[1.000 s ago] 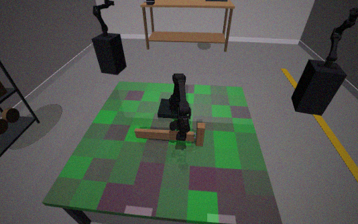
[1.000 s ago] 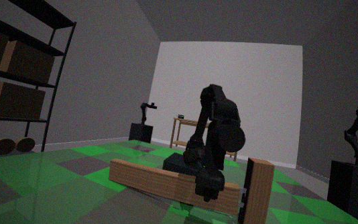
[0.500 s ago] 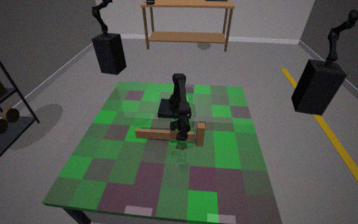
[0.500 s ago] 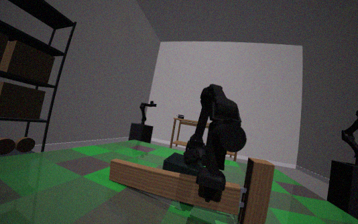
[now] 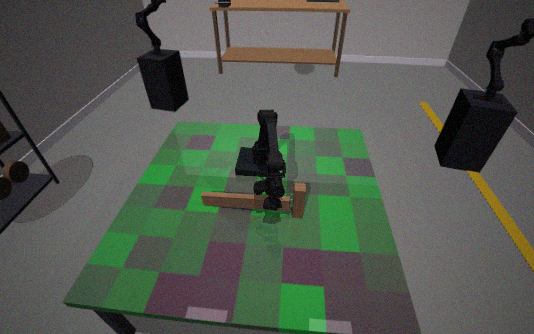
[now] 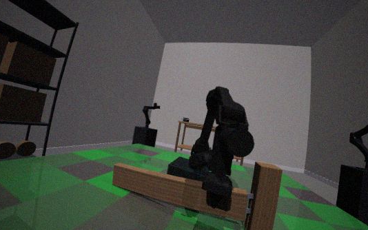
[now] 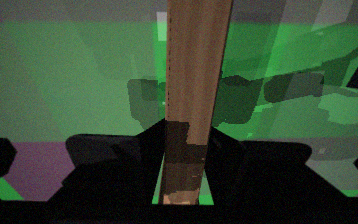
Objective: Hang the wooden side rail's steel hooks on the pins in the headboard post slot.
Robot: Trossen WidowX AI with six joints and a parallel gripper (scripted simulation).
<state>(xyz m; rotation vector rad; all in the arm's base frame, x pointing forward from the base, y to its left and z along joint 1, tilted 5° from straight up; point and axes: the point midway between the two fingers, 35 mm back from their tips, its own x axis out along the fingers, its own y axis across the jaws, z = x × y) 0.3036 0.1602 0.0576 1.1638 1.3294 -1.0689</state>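
Now: gripper tip 2 cm past the headboard post, 11 cm to the right of it and 4 cm below it.
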